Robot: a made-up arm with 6 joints. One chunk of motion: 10 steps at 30 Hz.
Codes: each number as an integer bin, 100 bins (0 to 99) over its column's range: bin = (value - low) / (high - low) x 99, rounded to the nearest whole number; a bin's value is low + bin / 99 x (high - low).
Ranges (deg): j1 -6..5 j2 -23..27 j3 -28..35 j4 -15..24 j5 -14..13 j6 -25..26
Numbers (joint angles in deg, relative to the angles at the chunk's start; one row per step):
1: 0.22 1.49 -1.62 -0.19 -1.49 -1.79
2: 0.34 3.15 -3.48 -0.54 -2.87 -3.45
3: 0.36 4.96 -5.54 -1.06 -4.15 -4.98
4: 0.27 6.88 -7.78 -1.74 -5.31 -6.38
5: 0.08 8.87 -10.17 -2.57 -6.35 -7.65
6: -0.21 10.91 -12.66 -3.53 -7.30 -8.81
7: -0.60 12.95 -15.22 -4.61 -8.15 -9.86
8: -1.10 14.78 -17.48 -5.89 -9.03 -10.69
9: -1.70 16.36 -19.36 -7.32 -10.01 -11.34
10: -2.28 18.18 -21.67 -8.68 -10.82 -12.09
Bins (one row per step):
1: 56 48 41 38 46 45
2: 57 52 39 37 41 42
3: 57 55 35 35 36 39
4: 56 59 32 34 32 36
5: 55 63 28 32 28 34
6: 52 67 24 29 25 31
7: 49 71 20 26 21 29
8: 44 75 17 23 18 28
9: 39 78 14 19 15 27
10: 33 82 10 16 12 25

